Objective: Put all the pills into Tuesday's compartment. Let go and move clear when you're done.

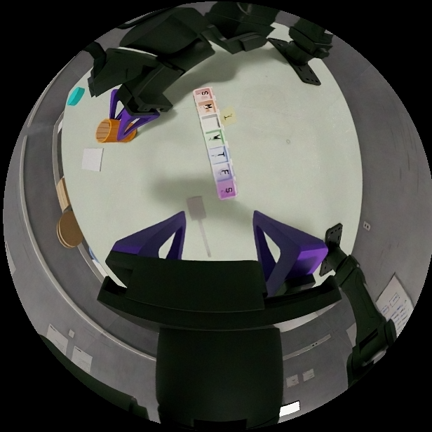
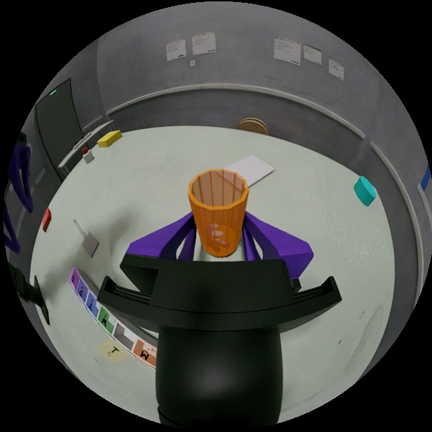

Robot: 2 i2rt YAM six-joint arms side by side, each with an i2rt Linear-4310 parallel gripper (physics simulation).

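An orange see-through bottle [image 1: 107, 131] [image 2: 219, 210] is held between the fingers of my right gripper [image 1: 115, 132] [image 2: 219, 216], its open mouth showing. Several pale pinkish pills [image 2: 217, 235] lie inside near its base. The seven-compartment pill organizer [image 1: 217, 143] [image 2: 106, 319] lies on the table with lettered compartments; the compartment between M and W, Tuesday's, is uncovered [image 1: 210, 121] [image 2: 123, 337], and I see no pills in it. A yellow note with a T [image 1: 228, 116] [image 2: 114, 351] lies beside it. My left gripper [image 1: 219, 216] [image 2: 23, 231] is open and empty, above the table beyond the organizer's purple end.
A grey spatula-like tool [image 1: 196, 207] [image 2: 90, 244] lies near the organizer's purple end. A white square [image 1: 93, 159] [image 2: 252, 170] lies near the bottle. A teal piece [image 1: 76, 96] [image 2: 365, 191], a yellow block [image 2: 109, 138] and a red block [image 2: 47, 220] are near the table's edges.
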